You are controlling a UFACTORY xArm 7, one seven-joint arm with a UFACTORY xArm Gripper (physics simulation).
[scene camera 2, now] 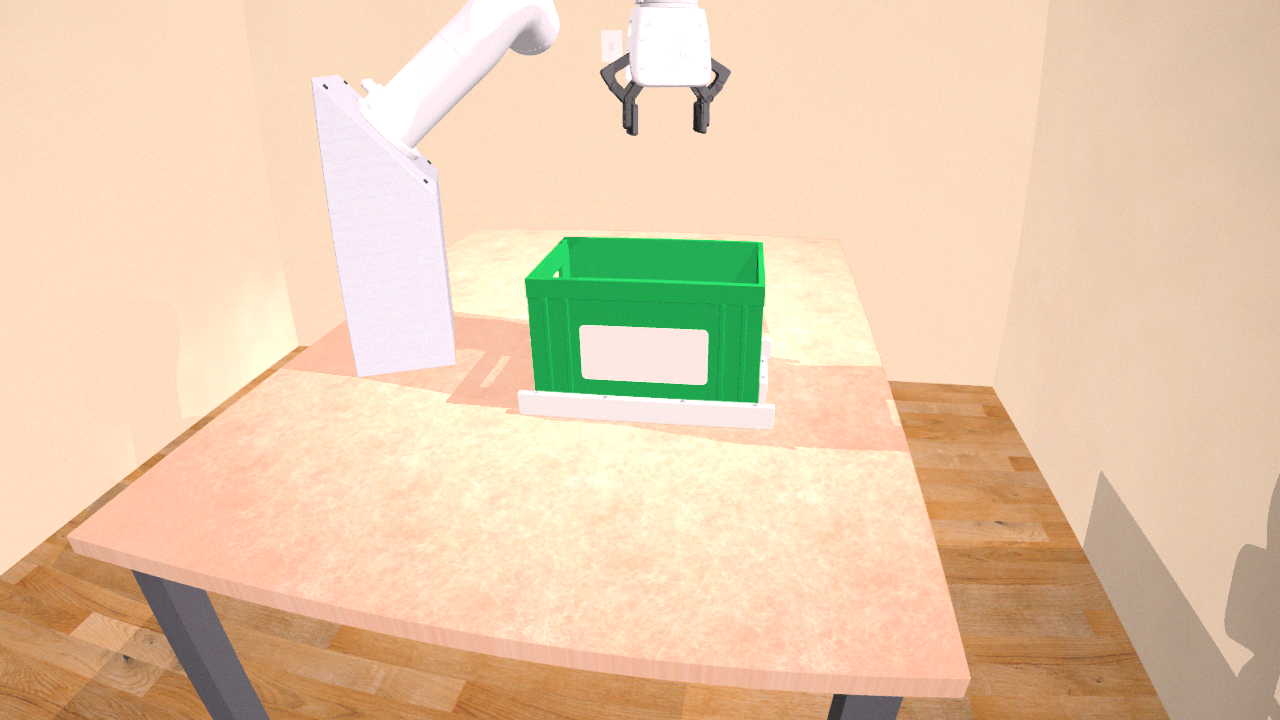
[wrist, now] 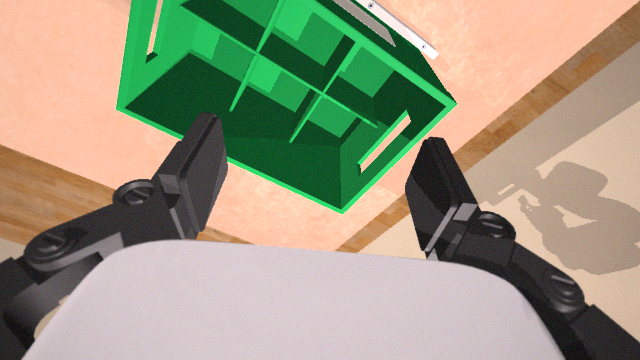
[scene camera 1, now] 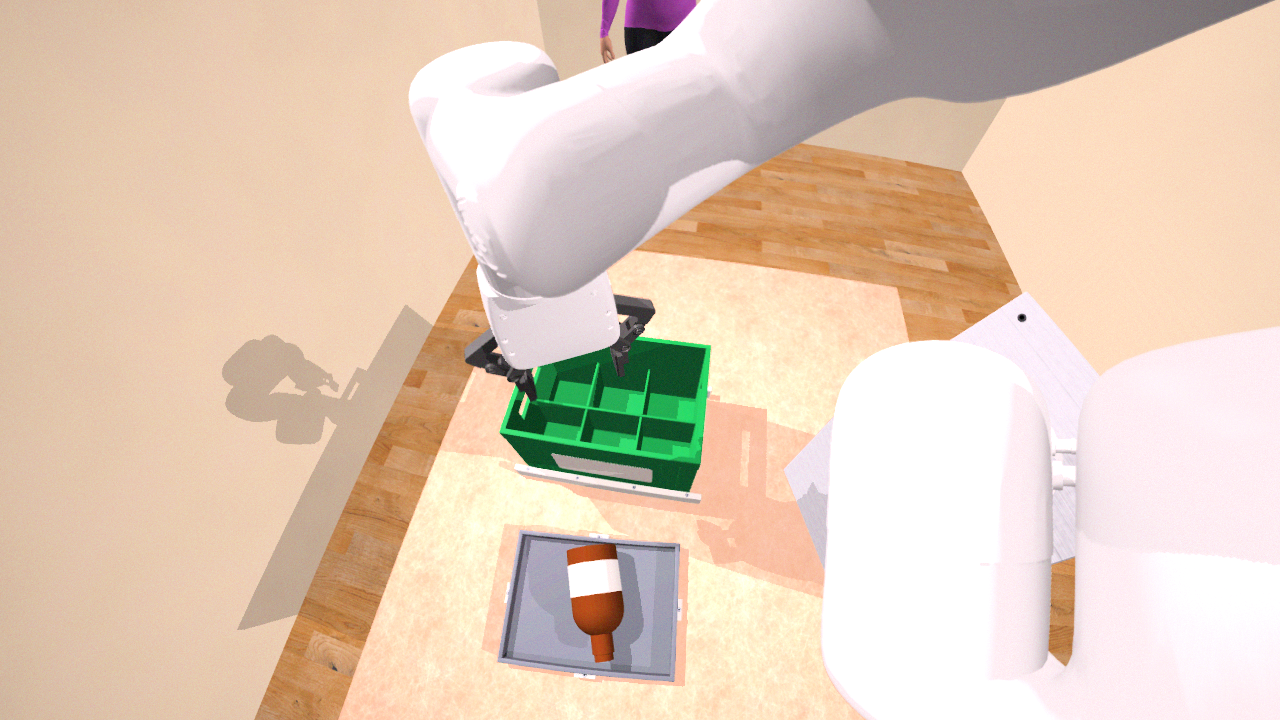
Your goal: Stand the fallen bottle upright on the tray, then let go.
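Pixels of known places: gripper, between the fingertips: (scene camera 2: 666, 133) (wrist: 320, 152) (scene camera 1: 575, 377); arm's base, origin of its link: (scene camera 2: 385, 131).
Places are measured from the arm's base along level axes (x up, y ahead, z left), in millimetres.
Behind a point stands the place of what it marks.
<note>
A brown bottle (scene camera 1: 595, 612) {x -255, y 312, z 282 mm} with a white label lies on its side in the grey tray (scene camera 1: 511, 598) {x -310, y 438, z 329 mm} in scene camera 1, its neck toward the bottom of that view. The bottle and the tray do not show in scene camera 2 or the wrist view. My gripper (scene camera 1: 577, 386) {x -12, y 411, z 81 mm} (scene camera 2: 666, 132) {x -12, y 411, z 81 mm} (wrist: 320, 152) {x -12, y 411, z 81 mm} is open and empty, its fingers wide apart. It points downward, high above the green crate and away from the bottle and the tray.
The green crate (scene camera 1: 604, 465) {x -229, y 391, z 99 mm} (scene camera 2: 645, 291) {x -170, y 451, z -77 mm} (wrist: 285, 188) {x -158, y 497, z -61 mm} with empty compartments stands on the table (scene camera 1: 429, 573) {x -334, y 586, z 369 mm} (scene camera 2: 554, 537) {x -333, y 465, z -319 mm} beside the tray. White rails (scene camera 1: 608, 484) {x -303, y 388, z 107 mm} (scene camera 2: 644, 410) {x -316, y 453, z -87 mm} run along its base. The arm's grey stand (scene camera 2: 389, 268) {x -176, y 74, z -96 mm} is at the table's side. A person (scene camera 1: 657, 13) stands beyond the table.
</note>
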